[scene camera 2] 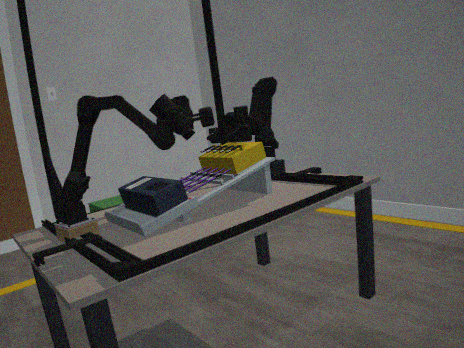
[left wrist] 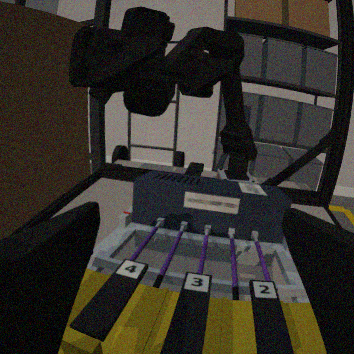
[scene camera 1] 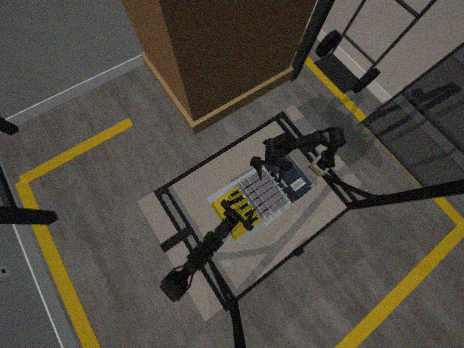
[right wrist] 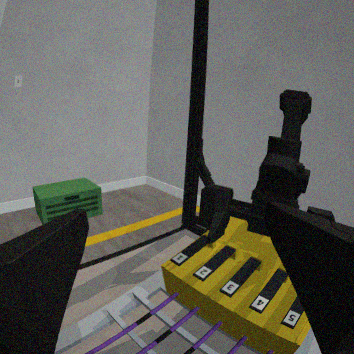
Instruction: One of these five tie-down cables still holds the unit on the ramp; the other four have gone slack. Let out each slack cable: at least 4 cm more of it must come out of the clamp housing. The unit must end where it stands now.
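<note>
A dark blue unit (scene camera 1: 298, 185) (scene camera 2: 155, 196) (left wrist: 167, 201) sits low on the grey ramp (scene camera 2: 260, 177) (left wrist: 106, 248). Purple cables (scene camera 2: 199, 181) (left wrist: 203, 257) (right wrist: 165, 301) run from it to the yellow clamp housing (scene camera 2: 247, 159) (left wrist: 222, 325) (right wrist: 225, 312) at the upper end. Black levers tagged 1 to 5 lie on the housing in the right wrist view. Which cables are slack is hard to tell. My left gripper (scene camera 1: 239, 213) (left wrist: 195, 216) is open over the housing, one finger near lever 1 (right wrist: 189, 250). My right gripper (scene camera 2: 198, 126) (right wrist: 177, 216) is open and empty, above the cables and unit.
Black frame rails (scene camera 1: 220, 157) (scene camera 2: 240, 222) edge the table, with upright posts rising beside it. A large brown box (scene camera 1: 240, 60) and a hand truck (scene camera 1: 340, 72) stand beyond it. A green box (scene camera 2: 106, 203) (right wrist: 70, 199) shows in the background. Both arms reach in over the ramp.
</note>
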